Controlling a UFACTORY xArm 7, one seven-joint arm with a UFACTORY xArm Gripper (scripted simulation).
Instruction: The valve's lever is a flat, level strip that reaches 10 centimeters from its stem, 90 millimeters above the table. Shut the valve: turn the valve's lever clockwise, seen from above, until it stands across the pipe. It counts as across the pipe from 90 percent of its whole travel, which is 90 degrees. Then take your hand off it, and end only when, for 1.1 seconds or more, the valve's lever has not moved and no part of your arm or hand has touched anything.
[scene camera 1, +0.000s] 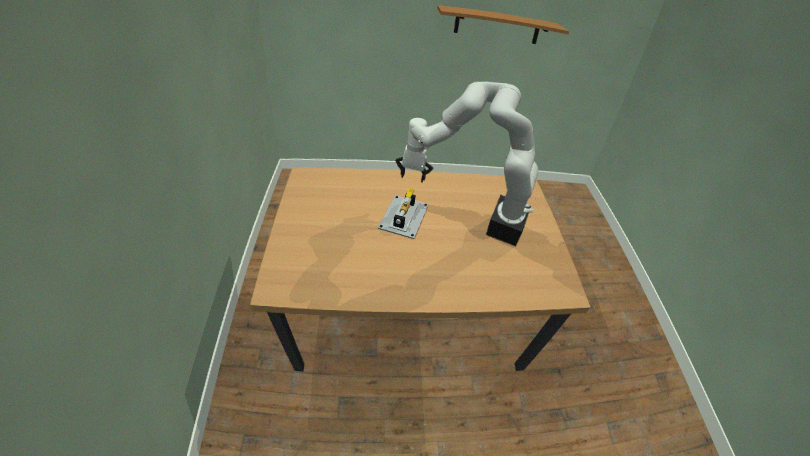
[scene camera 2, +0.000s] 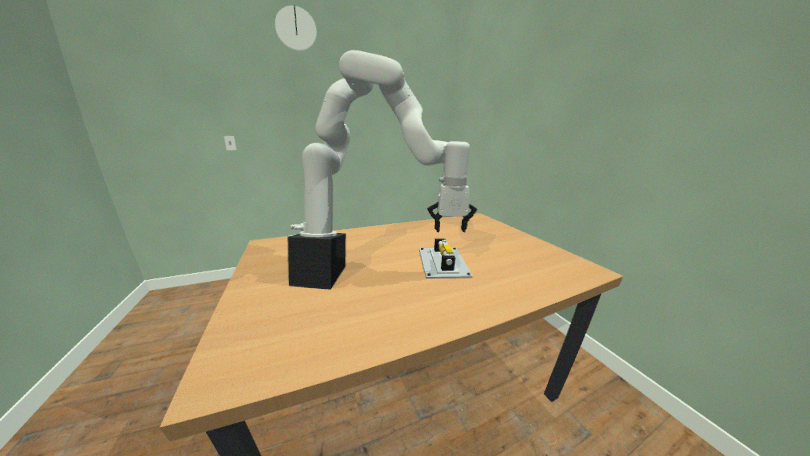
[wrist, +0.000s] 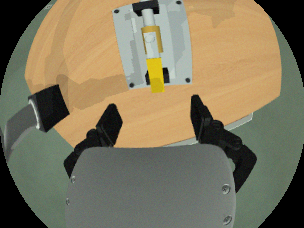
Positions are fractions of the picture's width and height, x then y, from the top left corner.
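Observation:
Yellow lever (wrist: 0.51, 0.28) seen. My gripper (scene camera 2: 0.56, 0.51), (wrist: 0.50, 0.48) seen too.

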